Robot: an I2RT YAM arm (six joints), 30 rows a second.
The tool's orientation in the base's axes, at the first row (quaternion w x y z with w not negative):
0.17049 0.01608 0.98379 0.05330
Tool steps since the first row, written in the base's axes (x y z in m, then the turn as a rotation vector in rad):
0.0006 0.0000 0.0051 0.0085 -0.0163 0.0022
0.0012 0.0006 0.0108 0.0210 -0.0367 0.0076
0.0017 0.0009 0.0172 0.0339 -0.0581 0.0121
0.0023 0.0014 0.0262 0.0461 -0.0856 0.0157
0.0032 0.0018 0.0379 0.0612 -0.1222 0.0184
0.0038 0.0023 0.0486 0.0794 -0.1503 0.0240
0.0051 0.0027 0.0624 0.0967 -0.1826 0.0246
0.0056 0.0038 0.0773 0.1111 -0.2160 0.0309
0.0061 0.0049 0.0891 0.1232 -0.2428 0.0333
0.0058 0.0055 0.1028 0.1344 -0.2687 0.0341
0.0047 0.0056 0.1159 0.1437 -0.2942 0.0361
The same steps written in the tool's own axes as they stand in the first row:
-0.0023 0.0006 -0.0046 -0.0095 -0.0158 -0.0008
-0.0047 0.0018 -0.0096 -0.0241 -0.0354 -0.0037
-0.0073 0.0028 -0.0154 -0.0388 -0.0559 -0.0057
-0.0108 0.0043 -0.0236 -0.0529 -0.0827 -0.0077
-0.0156 0.0060 -0.0342 -0.0698 -0.1186 -0.0087
-0.0197 0.0077 -0.0440 -0.0902 -0.1457 -0.0106
-0.0255 0.0096 -0.0564 -0.1083 -0.1775 -0.0086
-0.0309 0.0124 -0.0701 -0.1257 -0.2098 -0.0129
-0.0352 0.0148 -0.0809 -0.1392 -0.2360 -0.0138
-0.0395 0.0169 -0.0937 -0.1513 -0.2615 -0.0133
-0.0428 0.0184 -0.1064 -0.1620 -0.2865 -0.0146

